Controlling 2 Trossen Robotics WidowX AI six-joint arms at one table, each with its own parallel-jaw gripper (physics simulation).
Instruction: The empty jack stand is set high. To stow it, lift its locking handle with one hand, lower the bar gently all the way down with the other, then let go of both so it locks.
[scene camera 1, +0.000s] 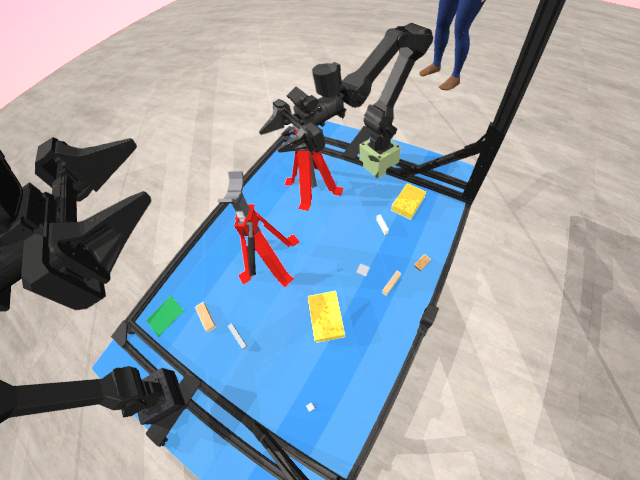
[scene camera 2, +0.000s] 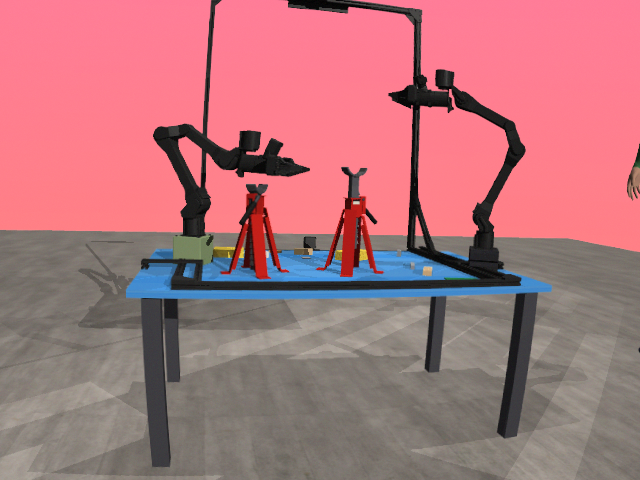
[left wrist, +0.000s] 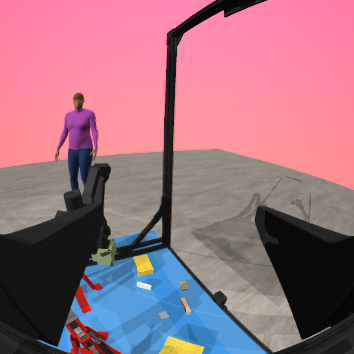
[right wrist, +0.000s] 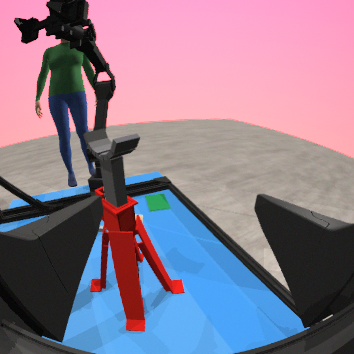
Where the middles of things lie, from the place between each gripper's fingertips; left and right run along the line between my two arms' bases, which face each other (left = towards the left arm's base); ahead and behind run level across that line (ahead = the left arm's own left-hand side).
My left hand is 580 mm above the green card (scene camera 1: 170, 310), 300 mm short of it and 200 mm to the right of it.
I see the green card 48 cm to the left of my right hand, 31 cm below it and 9 cm ahead of it.
